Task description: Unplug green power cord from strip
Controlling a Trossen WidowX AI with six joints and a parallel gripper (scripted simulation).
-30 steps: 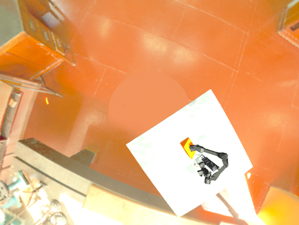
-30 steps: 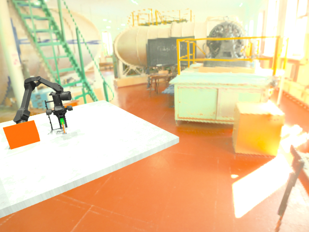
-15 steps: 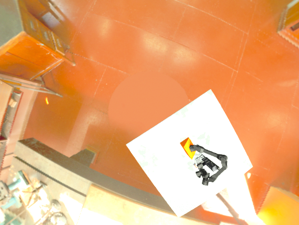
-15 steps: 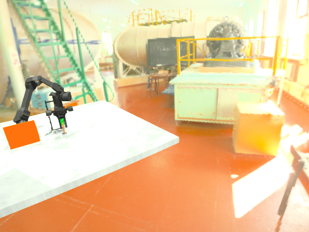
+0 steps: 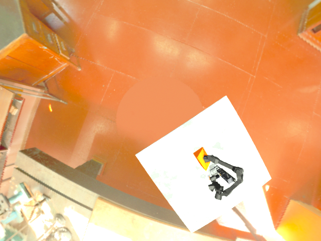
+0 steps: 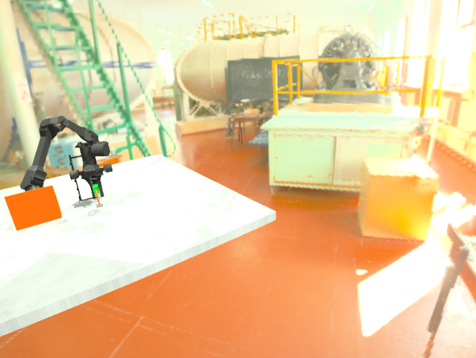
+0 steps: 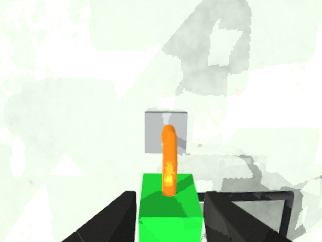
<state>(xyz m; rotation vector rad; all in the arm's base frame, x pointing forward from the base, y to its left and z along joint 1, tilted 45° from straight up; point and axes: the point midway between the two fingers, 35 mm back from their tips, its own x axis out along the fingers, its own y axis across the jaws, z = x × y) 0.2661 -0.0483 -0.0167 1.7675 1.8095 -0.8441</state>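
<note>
Now: the green plug 40 mm to the left of my gripper tip. Also, from my gripper tip: black power strip: 10 mm ahead, 150 mm to the left, 30 mm above.
</note>
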